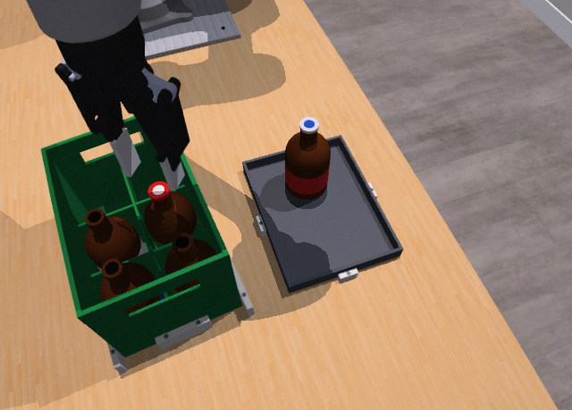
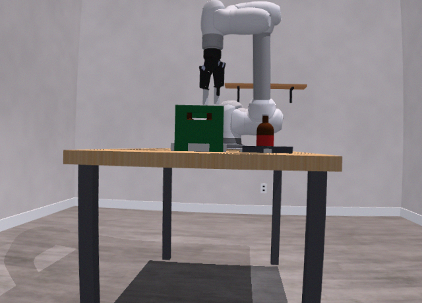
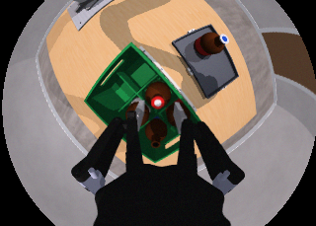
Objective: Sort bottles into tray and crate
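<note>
The green crate lies 140 mm below my hand and 50 mm to the right of it. Round my hand: dark tray (230 mm to the left, 210 mm below, 40 mm ahead).
</note>
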